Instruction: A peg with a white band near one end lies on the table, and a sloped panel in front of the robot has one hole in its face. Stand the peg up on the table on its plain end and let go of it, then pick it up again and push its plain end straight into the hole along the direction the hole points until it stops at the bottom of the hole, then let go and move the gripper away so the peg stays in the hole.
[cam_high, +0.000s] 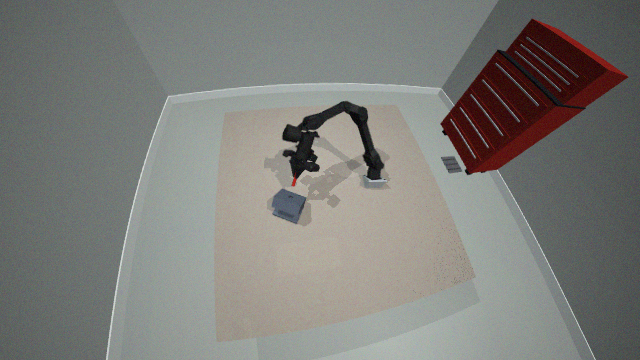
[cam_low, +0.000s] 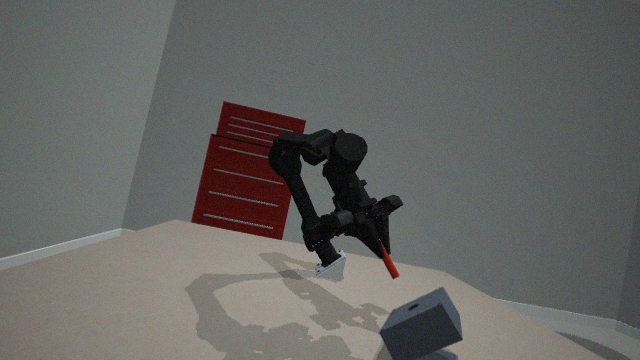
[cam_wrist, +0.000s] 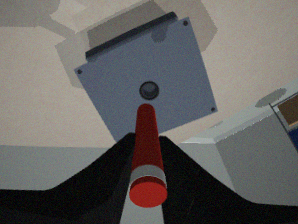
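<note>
Right now the grey sloped panel is 90 mm below my gripper tip, 70 mm to the left of it and 40 mm ahead of it. From my gripper tip the other things lie so: red peg 10 mm to the right, 10 mm behind, 10 mm above.
</note>
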